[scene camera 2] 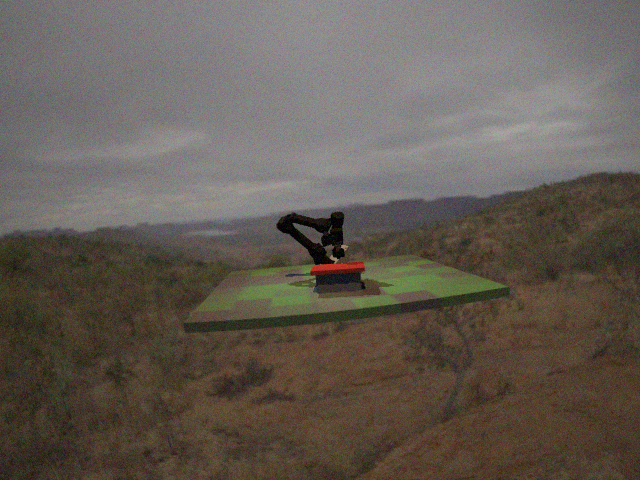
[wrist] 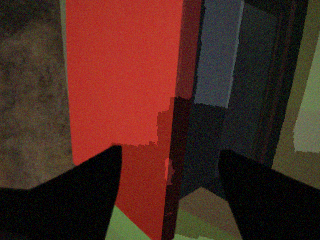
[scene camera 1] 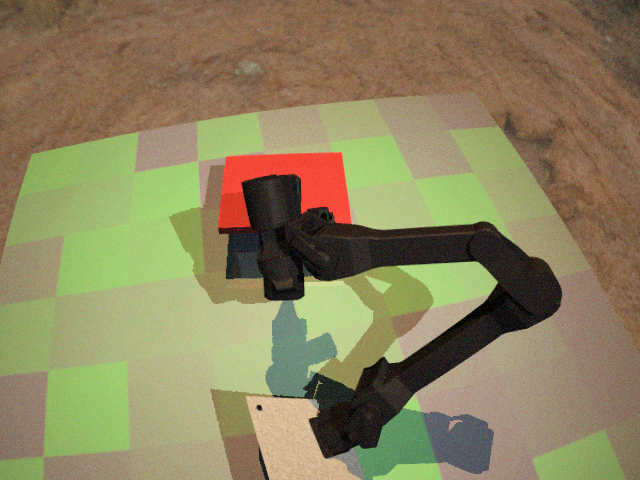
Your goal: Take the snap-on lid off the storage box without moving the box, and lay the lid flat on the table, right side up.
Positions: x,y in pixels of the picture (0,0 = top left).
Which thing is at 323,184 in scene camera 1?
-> A lid.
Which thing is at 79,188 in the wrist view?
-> My gripper.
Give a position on a box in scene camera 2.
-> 329,283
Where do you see a lid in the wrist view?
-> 130,77
